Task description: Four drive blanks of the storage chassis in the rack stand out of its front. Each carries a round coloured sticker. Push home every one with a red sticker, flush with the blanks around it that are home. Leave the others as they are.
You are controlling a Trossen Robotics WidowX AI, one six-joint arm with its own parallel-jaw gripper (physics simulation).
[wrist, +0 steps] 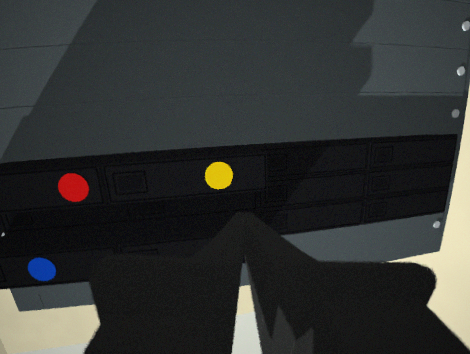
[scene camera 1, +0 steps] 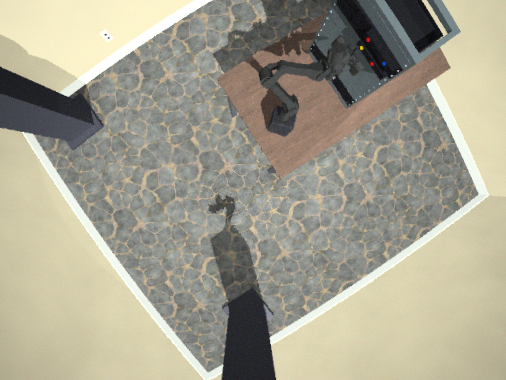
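Observation:
The storage chassis is a dark band of drive blanks low in the rack front. In the wrist view, a blank with a red sticker (wrist: 73, 187) (scene camera 1: 368, 39) is in the upper row at left, beside a protruding blank with a yellow sticker (wrist: 218, 175) (scene camera 1: 361, 48). A blank with a blue sticker (wrist: 41, 269) (scene camera 1: 384, 63) is lower left. The other red sticker (scene camera 1: 371, 64) shows in the scene view; in the wrist view my fingers hide it. My gripper (wrist: 243, 219) (scene camera 1: 358, 66) is shut and empty, its tips in front of the lower blanks, right of the blue sticker. I cannot tell whether they touch.
Grey panels (wrist: 225, 65) of the rack rise above the chassis in the wrist view, with screws along the right edge. The rack stands on a brown wooden table (scene camera 1: 300, 145), with my arm's base (scene camera 1: 282, 123) on the same table.

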